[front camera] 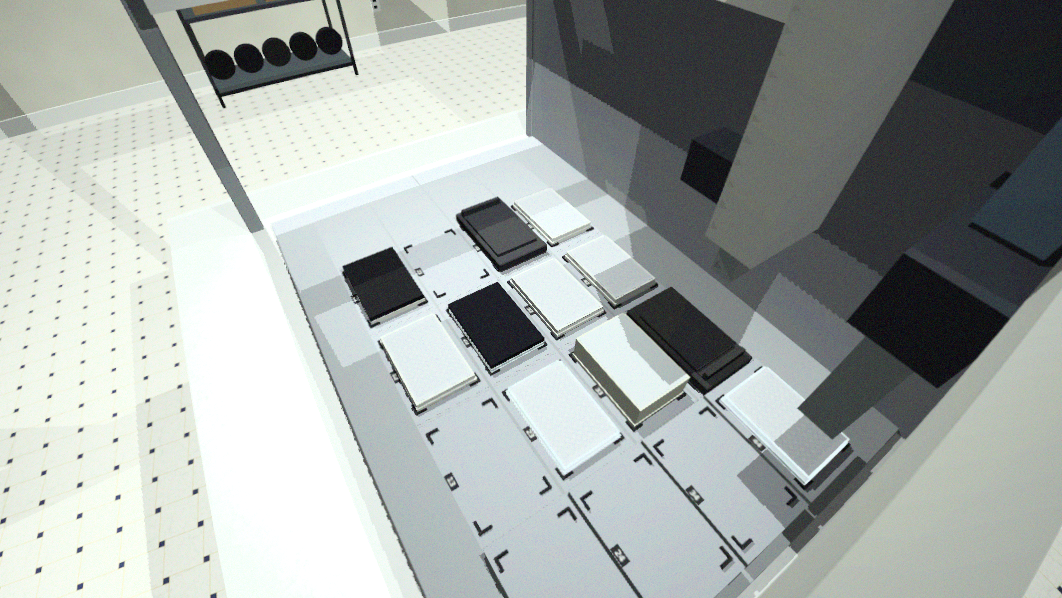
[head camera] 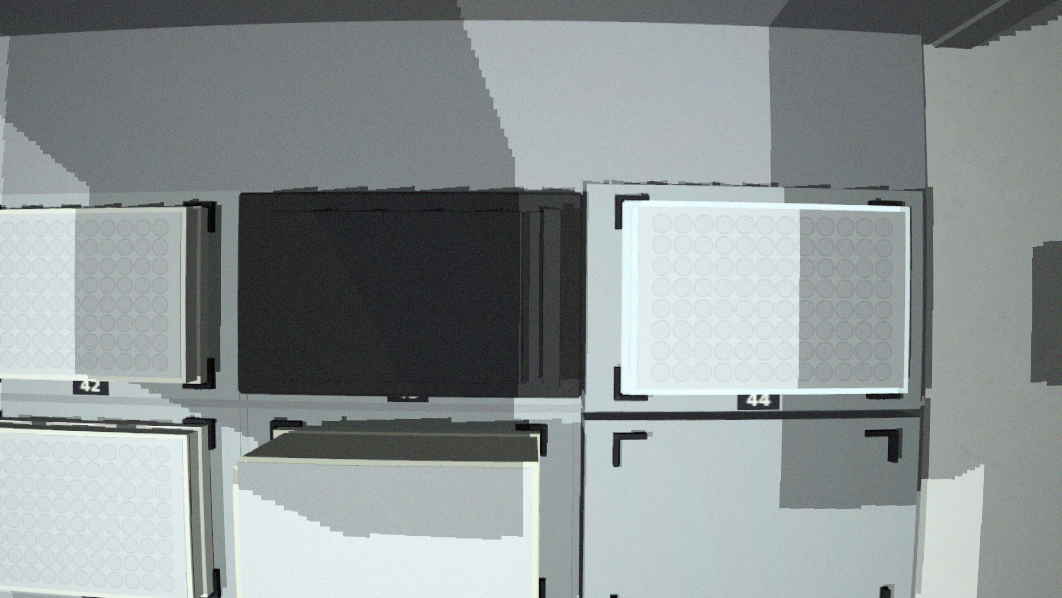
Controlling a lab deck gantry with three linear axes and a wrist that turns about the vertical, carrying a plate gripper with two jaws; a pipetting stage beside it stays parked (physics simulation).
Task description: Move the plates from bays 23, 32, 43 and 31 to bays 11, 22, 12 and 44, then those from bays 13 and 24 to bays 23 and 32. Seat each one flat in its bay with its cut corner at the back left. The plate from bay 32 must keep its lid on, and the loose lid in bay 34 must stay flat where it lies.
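Frame: origin at the robot's base, x ahead, y left, z up, level; millimetres.
Seen in the pictures: gripper, fingertip midpoint: (front camera: 842,397); robot's base at its link origin: (front camera: 344,273).
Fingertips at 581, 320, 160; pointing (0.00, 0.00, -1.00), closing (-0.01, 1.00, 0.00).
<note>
Pixels of each thing's top centre, then the offset from my fingertips to it, as dx, dy, dz. "*": a spot on its surface instead.
- bay 11 at a spot on its surface: (front camera: 382,286) * -503, -280, -144
- bay 22 at a spot on its surface: (front camera: 495,326) * -343, -174, -144
- bay 12 at a spot on its surface: (front camera: 427,361) * -342, -279, -146
- bay 23 at a spot on its surface: (front camera: 562,416) * -181, -175, -146
- bay 32 at a spot on its surface: (front camera: 555,295) * -347, -68, -146
- pale-edged well plate at its top centre: (head camera: 775,298) (front camera: 786,417) -25, +45, -131
- bay 31 at its top centre: (front camera: 499,222) -521, -62, -129
- bay 43 at its top centre: (head camera: 399,294) (front camera: 690,327) -185, +45, -129
- tall white block at its top centre: (head camera: 383,560) (front camera: 631,357) -189, -63, -118
- bay 41 at a spot on its surface: (front camera: 552,213) * -511, +42, -146
- bay 42 at a spot on its surface: (head camera: 89,297) (front camera: 614,270) * -340, +43, -146
Black-topped plates lie in bay 11 (front camera: 382,286) and bay 22 (front camera: 495,326). White plates lie in bay 12 (front camera: 427,361), bay 23 (front camera: 562,416) and bay 32 (front camera: 555,295). A pale-edged well plate (front camera: 772,416) (head camera: 743,297) lies flat within bay 44's corner marks. Bays 13, 24 and 34 show bare deck between their marks; no loose lid is visible in bay 34. The plates' cut corners are too small to tell. My gripper is high at the right in the front view, with one jaw (front camera: 858,390) visible; its other jaw is hidden. It does not show in the head view.
Dark blocks stand in bay 31 (front camera: 501,232) and bay 43 (front camera: 688,338) (head camera: 386,297). A tall white block (front camera: 631,356) (head camera: 386,549) stands in bay 33. White plates lie in bay 41 (front camera: 552,213) and bay 42 (front camera: 609,268) (head camera: 89,297). A beige column hangs over the deck's back right.
</note>
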